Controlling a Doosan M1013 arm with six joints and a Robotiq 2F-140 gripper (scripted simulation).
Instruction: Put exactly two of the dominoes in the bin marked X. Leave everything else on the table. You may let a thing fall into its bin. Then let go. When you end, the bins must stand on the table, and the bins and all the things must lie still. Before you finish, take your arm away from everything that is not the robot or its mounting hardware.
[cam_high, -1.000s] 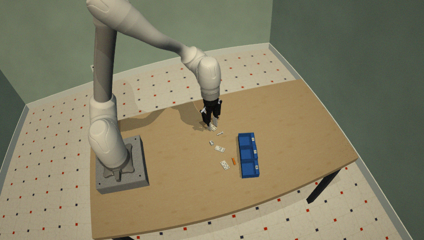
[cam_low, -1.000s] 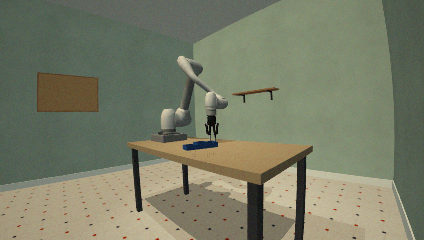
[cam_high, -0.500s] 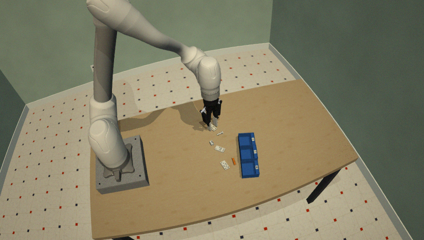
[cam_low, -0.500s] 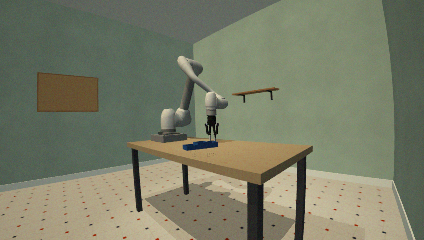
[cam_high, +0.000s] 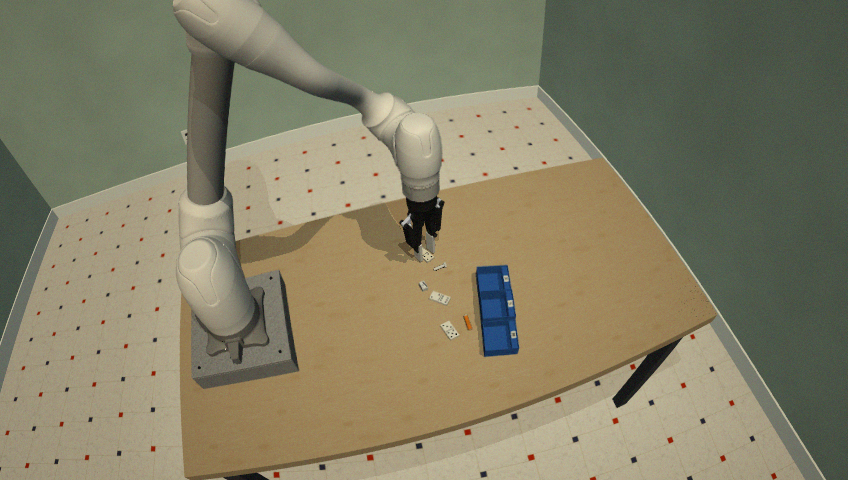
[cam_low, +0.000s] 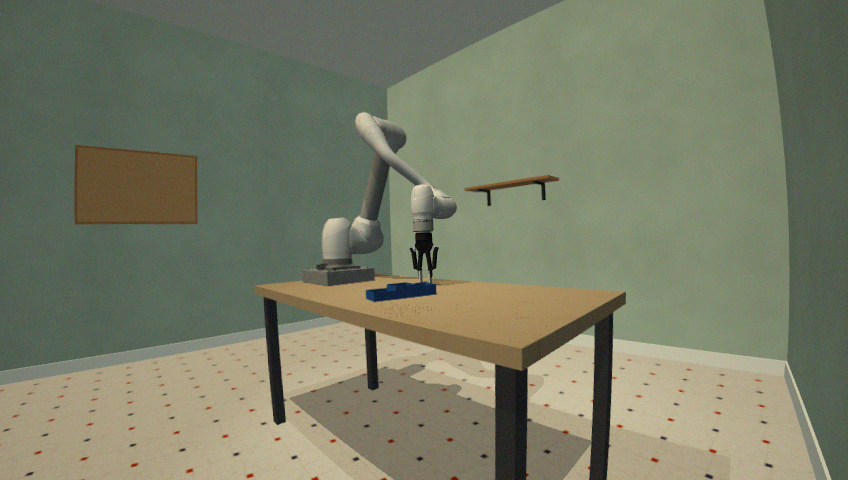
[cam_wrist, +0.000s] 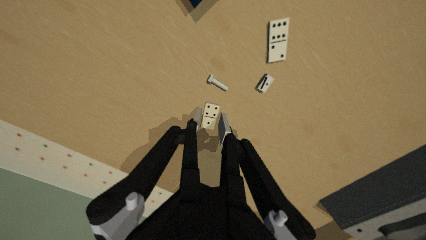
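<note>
My gripper is now 30 mm above the white domino. The rest, counted from my hand: grey screw 30 mm ahead, 50 mm to the right, 30 mm below; then blue bin 120 mm ahead, 240 mm to the right, 20 mm below; then orange stick 40 mm ahead, 250 mm to the right, 30 mm below.
</note>
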